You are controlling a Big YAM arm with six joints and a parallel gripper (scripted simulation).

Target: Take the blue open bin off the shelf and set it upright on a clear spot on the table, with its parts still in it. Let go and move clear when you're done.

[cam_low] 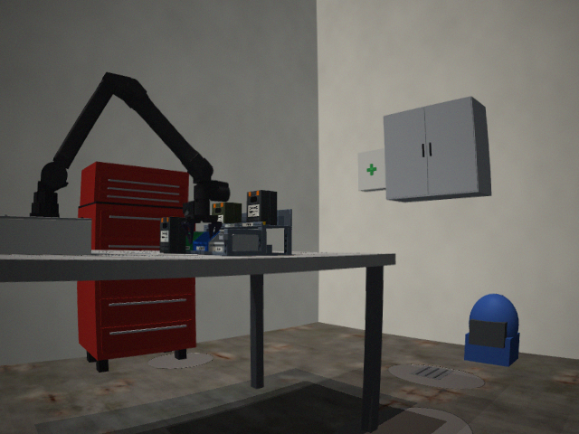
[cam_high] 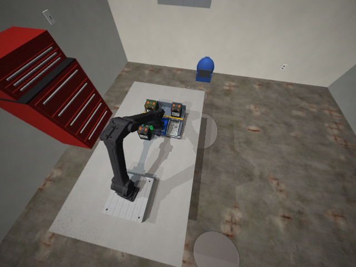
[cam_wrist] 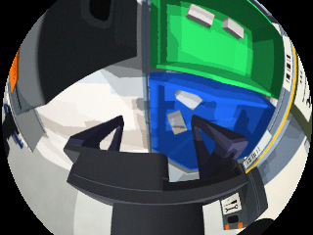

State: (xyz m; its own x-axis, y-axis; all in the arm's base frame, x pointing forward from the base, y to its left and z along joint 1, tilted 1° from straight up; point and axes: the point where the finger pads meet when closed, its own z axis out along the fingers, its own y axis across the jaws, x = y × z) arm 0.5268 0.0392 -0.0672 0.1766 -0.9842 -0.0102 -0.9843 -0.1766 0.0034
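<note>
The blue open bin lies 80 mm ahead of my hand and 10 mm to the left of it. The rest, counted from my hand: green bin 120 mm to the left, 60 mm ahead; yellow bar 130 mm ahead, 60 mm above, 20 mm to the left; grey bin 100 mm to the right, 100 mm ahead.
</note>
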